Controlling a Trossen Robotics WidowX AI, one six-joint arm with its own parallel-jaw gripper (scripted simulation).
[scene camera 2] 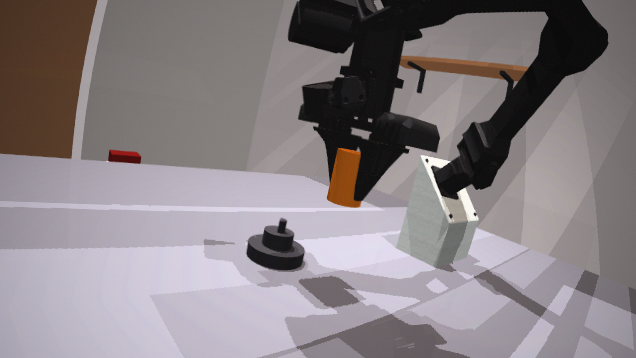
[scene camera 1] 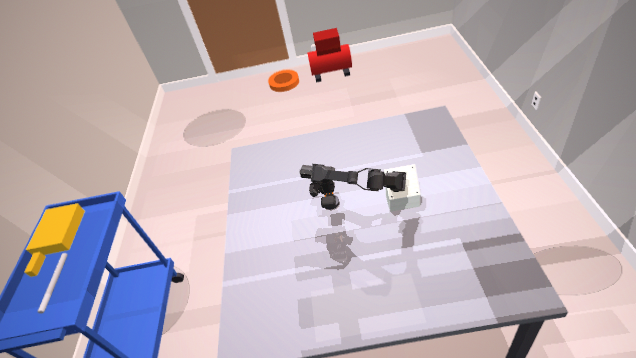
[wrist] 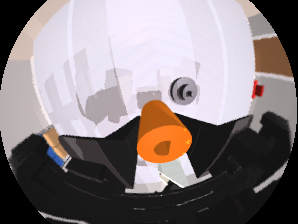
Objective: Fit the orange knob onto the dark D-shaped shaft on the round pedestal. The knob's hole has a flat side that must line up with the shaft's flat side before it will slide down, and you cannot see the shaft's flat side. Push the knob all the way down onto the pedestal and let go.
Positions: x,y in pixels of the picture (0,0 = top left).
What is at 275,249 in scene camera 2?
A dark round pedestal.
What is my gripper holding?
An orange knob.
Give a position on an orange knob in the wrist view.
162,138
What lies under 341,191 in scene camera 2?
An orange knob.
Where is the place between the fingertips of my gripper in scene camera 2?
345,195
